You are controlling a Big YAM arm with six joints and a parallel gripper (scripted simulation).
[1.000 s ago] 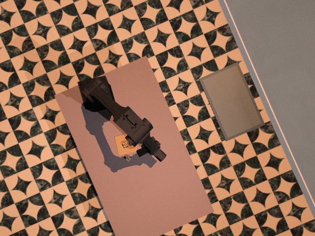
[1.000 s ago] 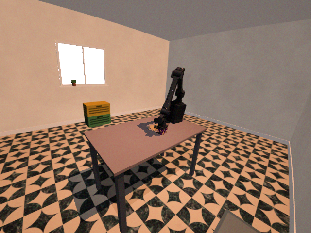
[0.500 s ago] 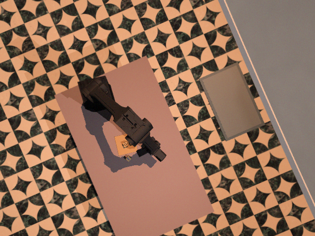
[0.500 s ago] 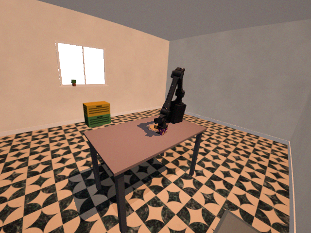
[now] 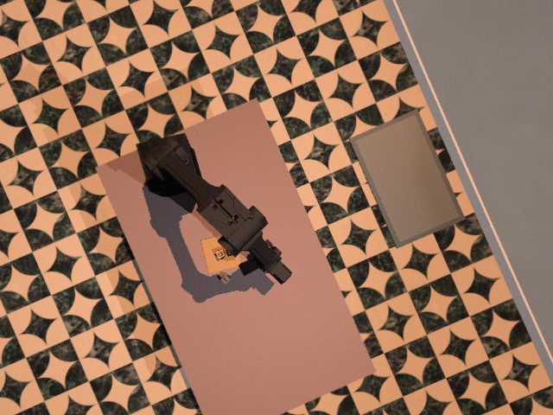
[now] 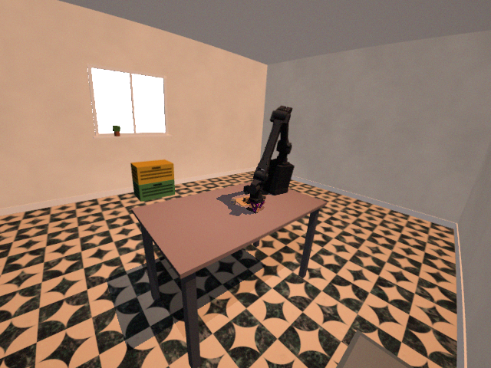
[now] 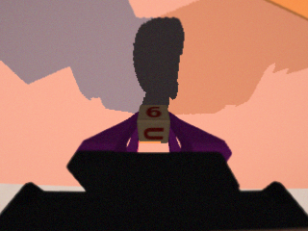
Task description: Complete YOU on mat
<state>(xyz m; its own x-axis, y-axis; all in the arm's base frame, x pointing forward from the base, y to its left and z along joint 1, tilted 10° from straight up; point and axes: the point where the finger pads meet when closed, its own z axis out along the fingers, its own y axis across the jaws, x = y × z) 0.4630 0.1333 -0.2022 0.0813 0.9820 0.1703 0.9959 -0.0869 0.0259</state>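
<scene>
The O block lies 9 cm behind my hand and 16 cm to the right of it. The rest, counted from my hand: Y block (9 cm behind, 12 cm to the right); then U block (1 cm above); then mat (9 cm behind, 16 cm to the right, 1 cm below).
</scene>
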